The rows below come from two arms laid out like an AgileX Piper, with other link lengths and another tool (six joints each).
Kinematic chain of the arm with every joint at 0, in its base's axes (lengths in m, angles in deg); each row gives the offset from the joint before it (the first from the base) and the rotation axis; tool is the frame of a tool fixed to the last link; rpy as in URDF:
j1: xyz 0 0 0.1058 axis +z
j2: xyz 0 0 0 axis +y
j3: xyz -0.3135 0 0.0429 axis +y
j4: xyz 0.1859 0 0.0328 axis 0.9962 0 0.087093
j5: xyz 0 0 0 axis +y
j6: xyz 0.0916 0 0.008 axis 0.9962 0 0.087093
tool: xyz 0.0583 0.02 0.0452 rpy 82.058 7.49 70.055
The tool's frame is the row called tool.
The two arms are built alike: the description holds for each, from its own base.
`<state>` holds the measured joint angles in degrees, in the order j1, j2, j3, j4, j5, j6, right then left.
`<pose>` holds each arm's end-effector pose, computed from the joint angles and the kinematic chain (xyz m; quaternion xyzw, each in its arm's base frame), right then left.
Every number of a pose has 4 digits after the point. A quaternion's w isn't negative.
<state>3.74 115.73 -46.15 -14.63 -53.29 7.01 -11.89 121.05 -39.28 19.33 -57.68 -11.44</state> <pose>0.4175 0.0794 0.2142 0.4908 0.5761 0.3947 0.5210 0.4015 -0.1084 0.1560 0.6656 0.4161 0.1085 0.6099</pose>
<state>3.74 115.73 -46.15 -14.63 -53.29 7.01 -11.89 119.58 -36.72 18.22 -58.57 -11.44</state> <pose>0.4175 0.0794 0.2142 0.4908 0.5761 0.3947 0.5210 0.3928 -0.1038 0.1594 0.6598 0.4243 0.1102 0.6103</pose>
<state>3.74 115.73 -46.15 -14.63 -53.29 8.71 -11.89 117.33 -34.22 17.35 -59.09 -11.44</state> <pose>0.4179 0.0783 0.2148 0.5013 0.5711 0.3992 0.5130 0.3830 -0.0996 0.1673 0.6545 0.4285 0.1142 0.6123</pose>
